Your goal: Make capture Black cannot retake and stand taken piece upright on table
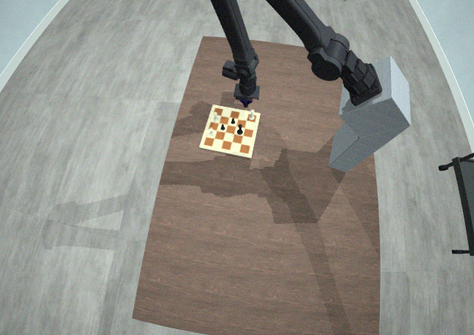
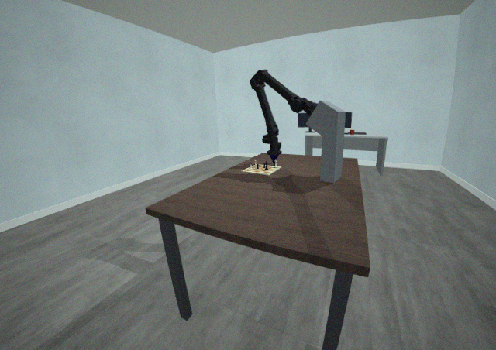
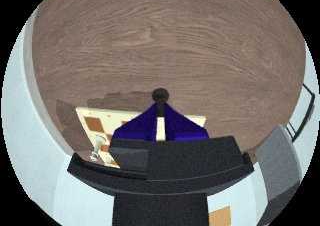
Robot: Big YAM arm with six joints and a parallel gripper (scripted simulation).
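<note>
Right now my hand is 8 cm short of the chessboard, 12 cm to the right of it and 2 cm above it.
</note>
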